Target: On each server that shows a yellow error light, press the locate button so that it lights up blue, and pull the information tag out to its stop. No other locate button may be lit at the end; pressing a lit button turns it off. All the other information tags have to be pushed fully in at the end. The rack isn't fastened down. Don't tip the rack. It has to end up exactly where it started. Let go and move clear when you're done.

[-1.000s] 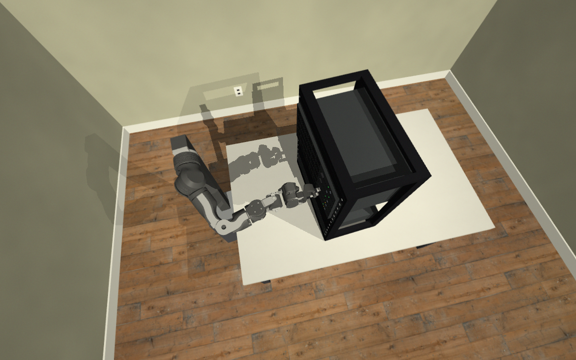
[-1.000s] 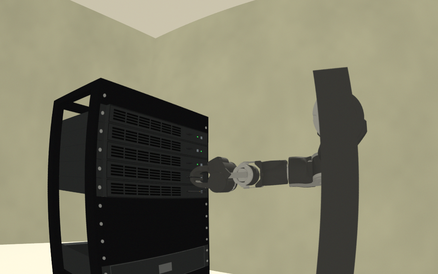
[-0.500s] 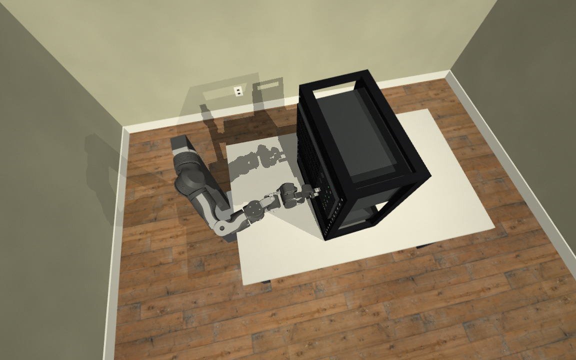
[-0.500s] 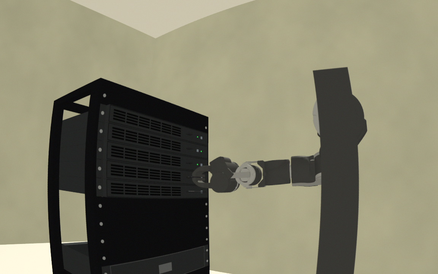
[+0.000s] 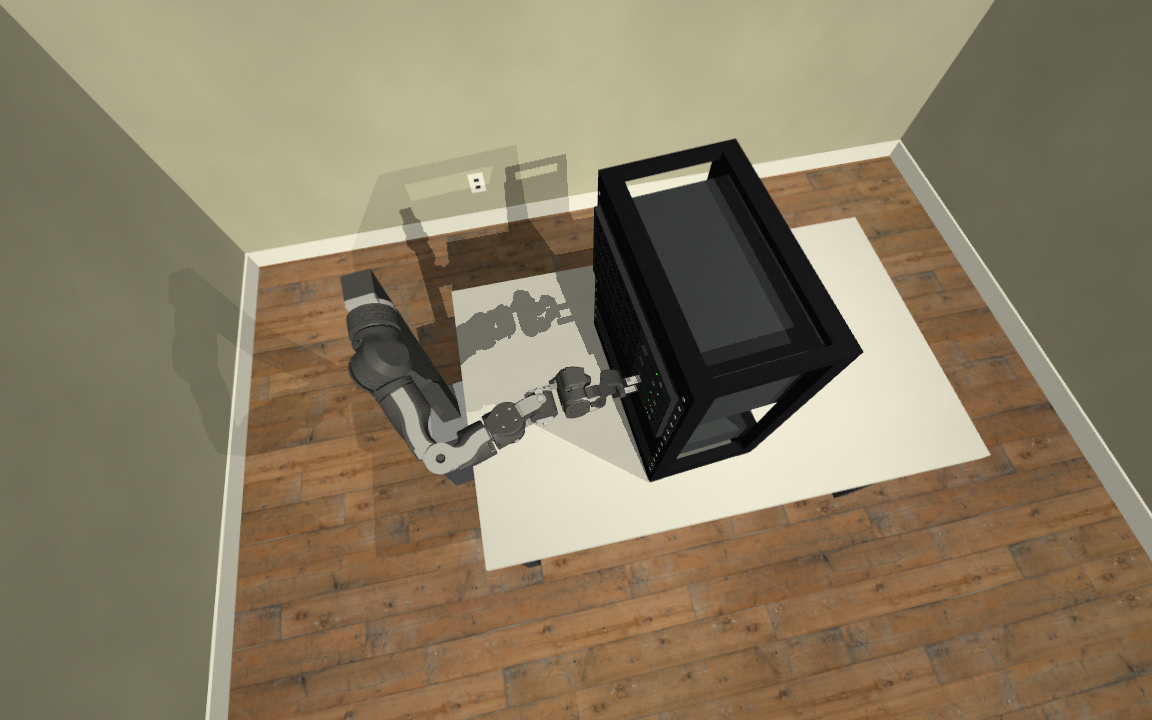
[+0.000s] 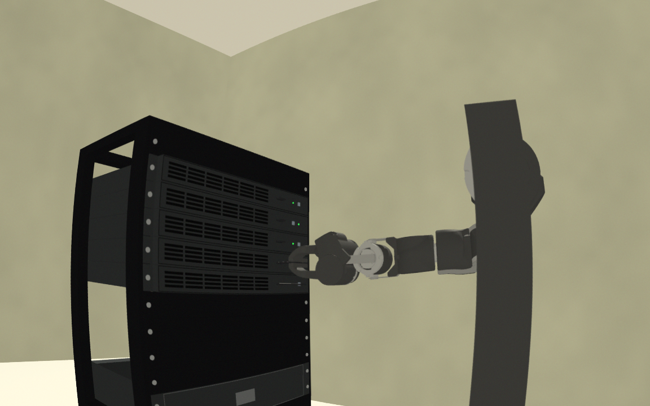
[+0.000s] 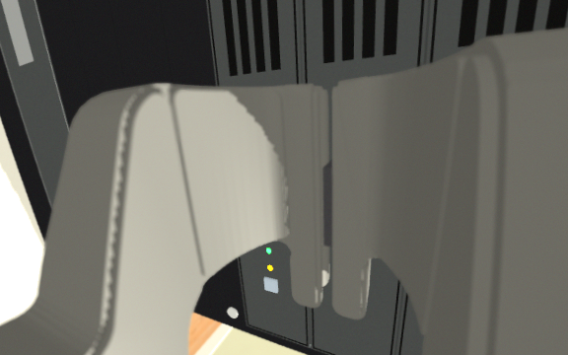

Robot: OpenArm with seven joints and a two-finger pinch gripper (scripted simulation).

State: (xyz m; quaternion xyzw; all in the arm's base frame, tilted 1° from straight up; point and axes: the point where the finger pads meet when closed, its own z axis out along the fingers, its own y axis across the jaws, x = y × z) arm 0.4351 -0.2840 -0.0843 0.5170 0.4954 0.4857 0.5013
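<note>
My gripper is now 30 mm short of the pale information tag and 40 mm above it.
</note>
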